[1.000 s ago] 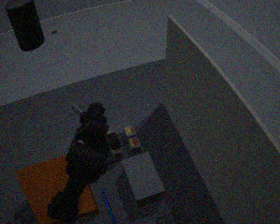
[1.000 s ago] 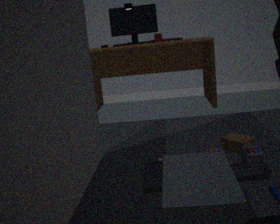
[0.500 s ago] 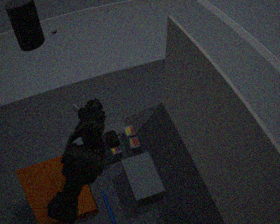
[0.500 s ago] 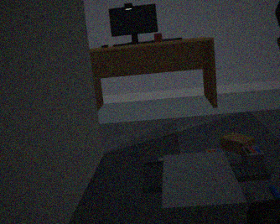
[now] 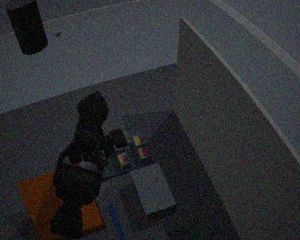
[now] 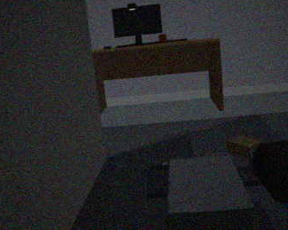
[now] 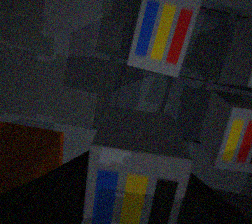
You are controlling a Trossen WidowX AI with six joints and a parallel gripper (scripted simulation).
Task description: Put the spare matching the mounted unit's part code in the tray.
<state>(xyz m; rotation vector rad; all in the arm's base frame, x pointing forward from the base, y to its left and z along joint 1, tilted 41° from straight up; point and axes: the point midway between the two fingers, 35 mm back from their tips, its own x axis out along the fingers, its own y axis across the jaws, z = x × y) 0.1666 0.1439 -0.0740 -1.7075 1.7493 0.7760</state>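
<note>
The pale grey tray lies 370 mm to the right of my gripper tip, 150 mm ahead of it and 90 mm below it. The rest, counted from my gripper tip: tall panel 340 mm ahead, 180 mm to the right, 130 mm above; then grey mounted unit 150 mm to the right, 120 mm ahead, 50 mm below; then spare block 20 mm above.
</note>
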